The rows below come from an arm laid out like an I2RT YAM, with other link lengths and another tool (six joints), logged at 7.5 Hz.
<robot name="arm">
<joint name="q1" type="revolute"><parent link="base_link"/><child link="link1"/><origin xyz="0.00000 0.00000 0.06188"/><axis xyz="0 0 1"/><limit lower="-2.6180" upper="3.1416"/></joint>
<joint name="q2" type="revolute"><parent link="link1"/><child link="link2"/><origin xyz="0.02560 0.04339 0.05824"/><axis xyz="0 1 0"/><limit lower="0.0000" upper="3.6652"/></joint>
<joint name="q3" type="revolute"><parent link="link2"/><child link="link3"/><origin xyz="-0.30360 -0.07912 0.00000"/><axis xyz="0 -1 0"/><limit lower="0.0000" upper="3.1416"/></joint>
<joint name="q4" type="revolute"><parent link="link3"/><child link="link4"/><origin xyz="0.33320 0.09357 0.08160"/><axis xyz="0 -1 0"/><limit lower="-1.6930" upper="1.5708"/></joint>
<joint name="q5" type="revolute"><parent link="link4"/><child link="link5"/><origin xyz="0.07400 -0.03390 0.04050"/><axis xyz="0 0 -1"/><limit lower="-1.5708" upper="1.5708"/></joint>
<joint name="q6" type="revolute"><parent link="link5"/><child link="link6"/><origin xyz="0.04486 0.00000 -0.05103"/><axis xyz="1 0 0"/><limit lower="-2.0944" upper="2.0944"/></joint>
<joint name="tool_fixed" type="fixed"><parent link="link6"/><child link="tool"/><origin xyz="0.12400 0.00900 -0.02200" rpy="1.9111 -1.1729 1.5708"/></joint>
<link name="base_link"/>
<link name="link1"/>
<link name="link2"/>
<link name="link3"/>
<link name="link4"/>
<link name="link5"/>
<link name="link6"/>
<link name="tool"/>
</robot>
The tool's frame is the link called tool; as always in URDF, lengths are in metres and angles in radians.
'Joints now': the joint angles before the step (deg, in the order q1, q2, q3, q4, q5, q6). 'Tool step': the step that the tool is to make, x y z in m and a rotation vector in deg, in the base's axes. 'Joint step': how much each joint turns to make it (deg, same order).
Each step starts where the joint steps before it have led.
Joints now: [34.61 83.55 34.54 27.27 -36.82 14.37]
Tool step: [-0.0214 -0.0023 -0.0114 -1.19 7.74 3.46]
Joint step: [0.00 0.04 0.13 -5.79 -4.56 2.15]
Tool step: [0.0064 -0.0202 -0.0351 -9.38 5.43 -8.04]
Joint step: [0.00 0.05 0.05 -9.54 9.27 0.46]
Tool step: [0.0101 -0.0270 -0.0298 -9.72 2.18 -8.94]
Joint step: [-0.01 0.07 -0.11 -6.83 11.18 0.73]
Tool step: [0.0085 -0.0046 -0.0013 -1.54 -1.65 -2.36]
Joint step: [0.01 -0.03 0.01 0.46 3.24 0.05]
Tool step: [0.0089 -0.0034 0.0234 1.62 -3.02 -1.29]
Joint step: [-0.85 -3.48 -0.01 -0.05 0.56 0.03]
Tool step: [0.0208 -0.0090 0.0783 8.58 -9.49 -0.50]
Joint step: [-4.00 -9.36 -0.01 3.23 -4.17 -0.03]
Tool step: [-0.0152 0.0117 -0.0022 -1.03 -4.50 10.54]
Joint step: [0.00 1.22 0.02 0.98 -7.90 -8.45]
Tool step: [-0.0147 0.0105 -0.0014 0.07 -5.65 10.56]
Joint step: [0.00 1.58 0.00 1.72 -8.10 -8.76]
